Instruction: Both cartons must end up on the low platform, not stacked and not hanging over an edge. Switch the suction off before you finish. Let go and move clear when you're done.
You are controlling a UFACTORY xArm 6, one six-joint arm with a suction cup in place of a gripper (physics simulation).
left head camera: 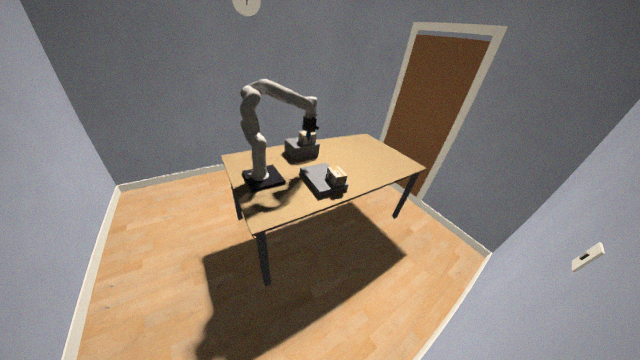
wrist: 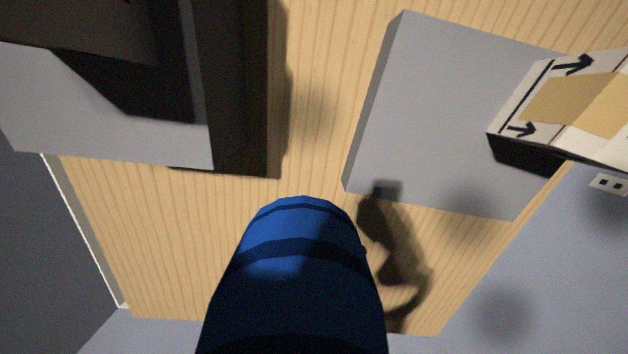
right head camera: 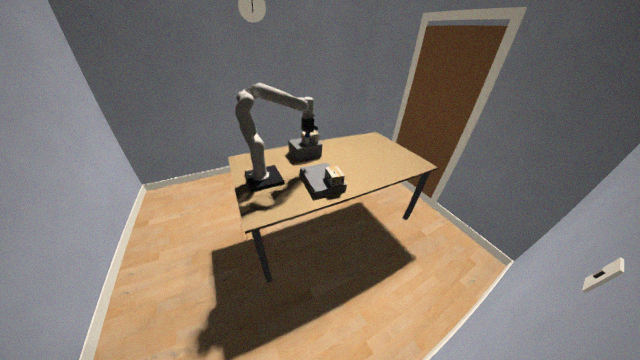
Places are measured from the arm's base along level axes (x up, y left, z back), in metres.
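Pixels of known places: end effector, tool point: [left head camera: 308, 136] [wrist: 302, 243] [right head camera: 307, 136]; arm's base, origin of the base link: [left head camera: 260, 176] [right head camera: 260, 176].
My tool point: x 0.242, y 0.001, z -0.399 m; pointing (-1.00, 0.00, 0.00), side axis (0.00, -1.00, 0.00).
Note:
For each thing: its top centre in the pictures, then the offset to it from my tool point. Level surfaces: height alone.
- pale carton, middle of its top: [right head camera: 334, 171] [left head camera: 337, 171] dy -0.330, dx -0.138, dz -0.040 m
- low grey platform, middle of its top: [wrist: 471, 141] [right head camera: 322, 175] [left head camera: 323, 175] dy -0.240, dx -0.216, dz +0.003 m
- taller grey block, middle of its top: [wrist: 63, 12] [left head camera: 302, 141] [right head camera: 305, 142] dy +0.199, dx -0.144, dz -0.090 m
- wooden table, its level: dx -0.264 m
One pale carton [left head camera: 336, 176] [right head camera: 334, 176] [wrist: 570, 100] sits upright on the low grey platform [left head camera: 315, 176] [right head camera: 314, 177] [wrist: 435, 110], close to its edge; whether it overhangs is hard to tell. The other carton [left head camera: 301, 137] [right head camera: 315, 137] stands on the taller grey block [left head camera: 301, 151] [right head camera: 306, 152] [wrist: 125, 145]; in the wrist view this carton [wrist: 75, 30] shows as a dark brown face at the top left. My suction cup [left head camera: 308, 139] [right head camera: 307, 136] [wrist: 302, 198] is open and holds nothing. It hangs beside the block, in front of that carton and apart from it.
The block and the platform stand apart on the wooden table [left head camera: 370, 155] [right head camera: 375, 155] [wrist: 320, 60]. The arm's black base plate [left head camera: 272, 181] [right head camera: 272, 179] is at the table's left. The platform lies near the front table edge.

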